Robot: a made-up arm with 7 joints. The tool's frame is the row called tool. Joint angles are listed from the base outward.
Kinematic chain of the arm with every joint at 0, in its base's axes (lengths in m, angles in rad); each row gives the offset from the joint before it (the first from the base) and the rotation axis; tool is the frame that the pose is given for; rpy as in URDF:
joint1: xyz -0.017 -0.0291 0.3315 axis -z
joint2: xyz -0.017 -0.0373 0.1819 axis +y
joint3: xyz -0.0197 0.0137 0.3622 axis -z
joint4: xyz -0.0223 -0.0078 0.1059 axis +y
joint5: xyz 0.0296 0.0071 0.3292 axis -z
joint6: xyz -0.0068 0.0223 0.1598 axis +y
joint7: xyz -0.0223 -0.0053 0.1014 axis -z
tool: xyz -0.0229 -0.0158 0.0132 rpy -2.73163 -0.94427 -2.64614
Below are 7 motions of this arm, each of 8 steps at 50 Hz.
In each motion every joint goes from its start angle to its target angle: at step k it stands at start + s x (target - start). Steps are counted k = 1, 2, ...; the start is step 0. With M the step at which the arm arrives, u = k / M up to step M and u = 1 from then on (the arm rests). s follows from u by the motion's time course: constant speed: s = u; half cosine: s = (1 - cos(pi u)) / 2; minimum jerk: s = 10 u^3 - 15 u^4 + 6 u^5.
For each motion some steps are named. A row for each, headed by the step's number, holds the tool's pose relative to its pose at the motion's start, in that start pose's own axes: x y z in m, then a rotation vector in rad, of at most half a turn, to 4 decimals.
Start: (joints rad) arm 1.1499 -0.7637 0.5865 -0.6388 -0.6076 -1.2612 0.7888
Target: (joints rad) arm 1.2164 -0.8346 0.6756 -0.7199 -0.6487 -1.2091 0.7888
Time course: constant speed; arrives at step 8
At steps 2, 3, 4, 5, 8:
2: 0.0196 0.0220 -0.0130 0.0415 -0.0154 0.0076
3: 0.0294 0.0333 -0.0190 0.0624 -0.0229 0.0114
4: 0.0391 0.0448 -0.0247 0.0834 -0.0304 0.0152
5: 0.0488 0.0565 -0.0301 0.1044 -0.0377 0.0191
8: 0.0776 0.0926 -0.0444 0.1680 -0.0592 0.0307

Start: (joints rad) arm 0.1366 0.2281 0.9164 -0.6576 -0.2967 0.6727 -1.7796
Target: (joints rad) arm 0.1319 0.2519 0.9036 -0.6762 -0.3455 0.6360 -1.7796
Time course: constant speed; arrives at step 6
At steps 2, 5, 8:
2: -0.0016 -0.0049 -0.0012 0.0143 0.0152 -0.0190
5: -0.0040 -0.0120 -0.0028 0.0363 0.0376 -0.0474
8: -0.0049 -0.0144 -0.0033 0.0438 0.0450 -0.0568

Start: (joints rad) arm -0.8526 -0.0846 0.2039 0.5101 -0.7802 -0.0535 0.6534
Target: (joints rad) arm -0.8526 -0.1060 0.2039 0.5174 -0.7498 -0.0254 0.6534
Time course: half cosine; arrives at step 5
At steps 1, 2, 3, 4, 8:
1: 0.0004 0.0012 0.0008 -0.0016 0.0022 0.0017
2: 0.0014 0.0044 0.0028 -0.0057 0.0079 0.0059
3: 0.0027 0.0082 0.0054 -0.0108 0.0150 0.0112
4: 0.0037 0.0114 0.0074 -0.0151 0.0207 0.0154
8: 0.0041 0.0126 0.0082 -0.0167 0.0229 0.0170

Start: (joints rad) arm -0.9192 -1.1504 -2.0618 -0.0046 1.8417 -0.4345 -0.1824
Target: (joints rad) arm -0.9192 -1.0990 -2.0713 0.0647 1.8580 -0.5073 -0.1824
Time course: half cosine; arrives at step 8
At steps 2, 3, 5, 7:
2: -0.0057 -0.0010 -0.0031 0.0079 0.0027 0.0059
3: -0.0121 -0.0020 -0.0064 0.0167 0.0057 0.0123
5: -0.0272 -0.0042 -0.0139 0.0380 0.0120 0.0271
7: -0.0379 -0.0056 -0.0189 0.0534 0.0161 0.0373

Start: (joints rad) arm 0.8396 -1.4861 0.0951 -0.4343 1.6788 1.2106 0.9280
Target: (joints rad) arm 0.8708 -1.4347 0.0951 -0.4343 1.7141 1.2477 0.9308
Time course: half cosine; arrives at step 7
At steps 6, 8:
6: -0.0193 0.0477 0.0210 -0.0441 0.0098 0.0207
8: -0.0203 0.0502 0.0221 -0.0465 0.0103 0.0217

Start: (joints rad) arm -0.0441 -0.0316 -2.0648 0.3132 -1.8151 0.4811 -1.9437
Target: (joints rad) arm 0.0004 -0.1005 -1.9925 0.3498 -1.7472 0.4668 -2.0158
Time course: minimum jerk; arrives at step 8
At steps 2, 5, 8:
2: 0.0049 0.0060 0.0023 0.0019 -0.0029 0.0174
5: 0.0320 0.0428 0.0156 0.0127 -0.0175 0.1218
8: 0.0427 0.0597 0.0214 0.0171 -0.0226 0.1680

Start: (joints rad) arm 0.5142 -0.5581 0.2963 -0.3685 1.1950 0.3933 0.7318
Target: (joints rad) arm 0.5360 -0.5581 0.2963 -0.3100 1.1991 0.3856 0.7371
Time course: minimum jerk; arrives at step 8
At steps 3, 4, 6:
3: 0.0010 0.0098 -0.0010 -0.0025 0.0032 0.0170
4: 0.0017 0.0179 -0.0018 -0.0046 0.0058 0.0309
6: 0.0027 0.0320 -0.0034 -0.0084 0.0105 0.0555

